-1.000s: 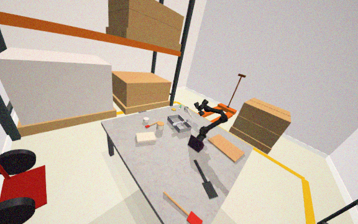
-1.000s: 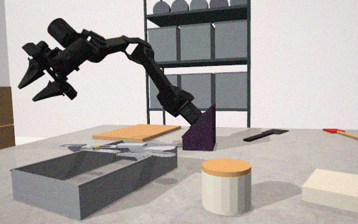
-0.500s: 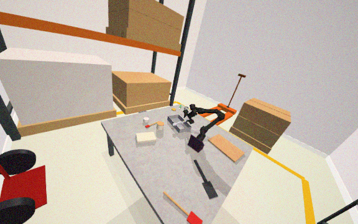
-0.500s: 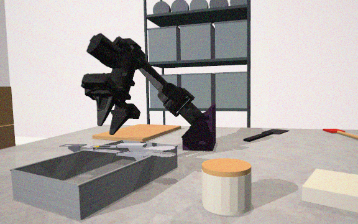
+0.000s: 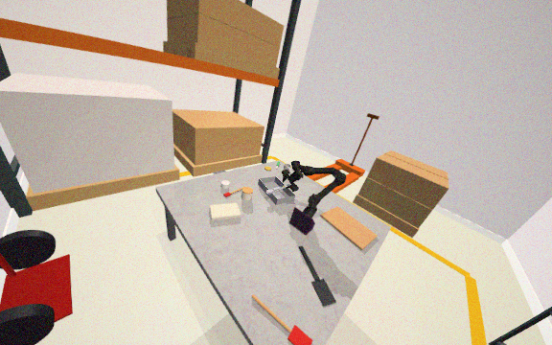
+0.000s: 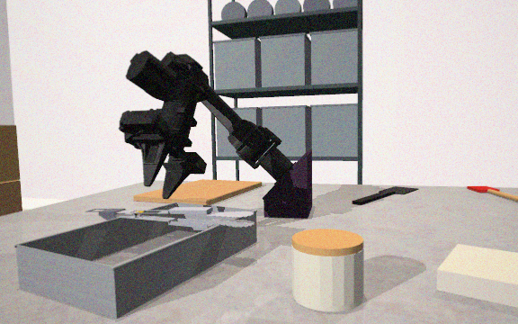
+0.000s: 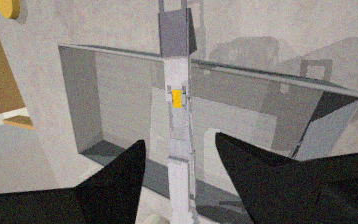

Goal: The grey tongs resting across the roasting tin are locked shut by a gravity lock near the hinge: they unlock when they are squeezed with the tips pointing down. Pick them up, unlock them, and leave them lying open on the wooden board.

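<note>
Right now the yellow lock piece is 3 cm to the right of my gripper tip, 3 cm below it and 1 cm ahead of it. The rest, counted from my gripper tip: cream block 51 cm to the left, 8 cm below, 8 cm ahead; then grey roasting tin 7 cm below, 5 cm ahead, 2 cm to the left; then cork-lidded jar 28 cm to the left, 13 cm ahead, 6 cm below.
</note>
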